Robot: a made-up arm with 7 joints. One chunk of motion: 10 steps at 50 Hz.
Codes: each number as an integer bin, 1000 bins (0 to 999) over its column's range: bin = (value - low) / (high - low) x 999, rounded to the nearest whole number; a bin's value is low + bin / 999 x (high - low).
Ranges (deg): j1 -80.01..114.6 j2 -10..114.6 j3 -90.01..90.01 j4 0..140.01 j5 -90.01..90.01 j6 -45.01..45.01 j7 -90.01..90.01
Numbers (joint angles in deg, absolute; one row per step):
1: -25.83 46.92 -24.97 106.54 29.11 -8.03 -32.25
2: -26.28 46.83 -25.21 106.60 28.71 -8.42 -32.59
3: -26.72 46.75 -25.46 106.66 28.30 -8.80 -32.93
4: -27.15 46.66 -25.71 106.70 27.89 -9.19 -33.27
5: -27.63 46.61 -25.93 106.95 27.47 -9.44 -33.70
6: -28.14 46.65 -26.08 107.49 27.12 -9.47 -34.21
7: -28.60 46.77 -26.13 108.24 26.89 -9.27 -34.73
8: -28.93 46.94 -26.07 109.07 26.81 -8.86 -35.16
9: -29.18 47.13 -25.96 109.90 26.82 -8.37 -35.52
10: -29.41 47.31 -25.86 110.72 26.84 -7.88 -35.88
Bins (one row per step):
1: 278 456 361 760 661 410 321
2: 276 456 360 761 659 406 319
3: 274 455 358 761 657 402 317
4: 271 454 357 761 654 398 315
5: 269 454 356 763 652 395 312
6: 266 454 355 767 650 394 310
7: 264 455 354 772 649 397 307
8: 262 457 355 778 648 401 304
9: 261 458 355 784 648 407 302
10: 260 459 356 790 648 412 300

